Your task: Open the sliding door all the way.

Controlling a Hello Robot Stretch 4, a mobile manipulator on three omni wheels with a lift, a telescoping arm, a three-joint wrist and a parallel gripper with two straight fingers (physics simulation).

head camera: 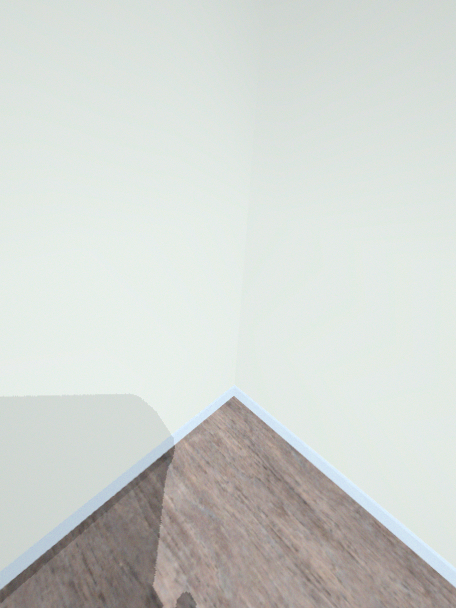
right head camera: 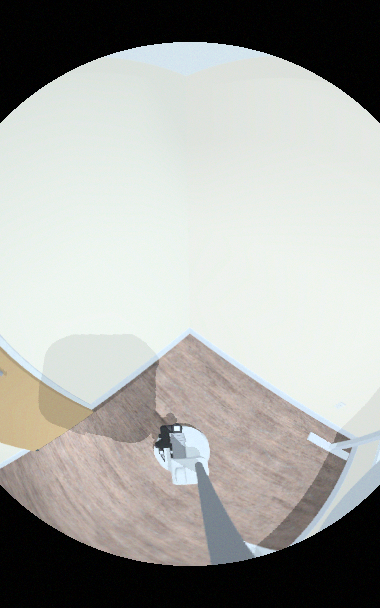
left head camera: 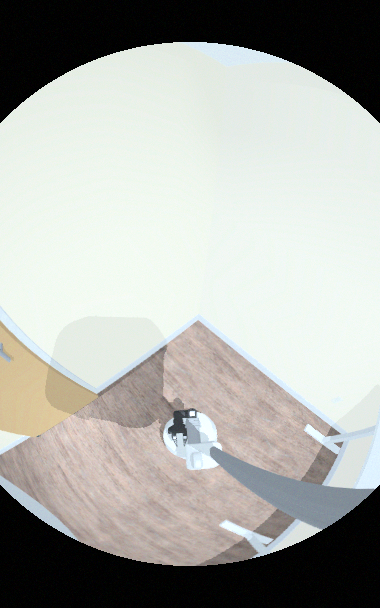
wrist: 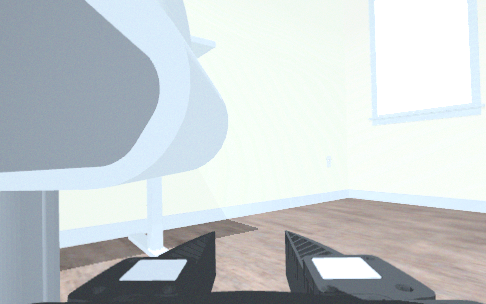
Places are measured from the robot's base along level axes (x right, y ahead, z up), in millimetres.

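Pixels of known places: gripper, between the fingertips: (right head camera: 167,461) (left head camera: 180,446) (wrist: 250,252).
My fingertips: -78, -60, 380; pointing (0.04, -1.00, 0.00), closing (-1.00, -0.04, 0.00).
Observation:
Behind a point stands the place of what it marks, as x, y, z.
A tan door panel (left head camera: 30,390) @(-1053, 132, 662) (right head camera: 35,410) @(-1060, 126, 536) stands at the far left in both side head views, within a pale frame. Part of a grey handle (left head camera: 5,353) @(-929, 235, 1023) shows on it at the left edge of the left head view. How far the door is open cannot be told. The door does not show in the head camera or wrist view. My gripper (wrist: 250,252) @(-78, -60, 380) is open, with bare space between its two black fingers. It is folded in over my base, apart from the door, and its fingers are too small to judge in the side head views.
Two pale walls meet in a corner ahead, with a light blue baseboard (head camera: 320,467) @(594, 767, -4) along the wood floor (head camera: 240,500) @(157, 649, -27). White T-shaped legs (left head camera: 325,440) @(1368, -481, 54) (right head camera: 327,444) (wrist: 155,215) @(429, -1245, 163) stand by the right wall. A window (wrist: 424,57) @(-1542, -2500, 1284) is at the upper right of the wrist view.

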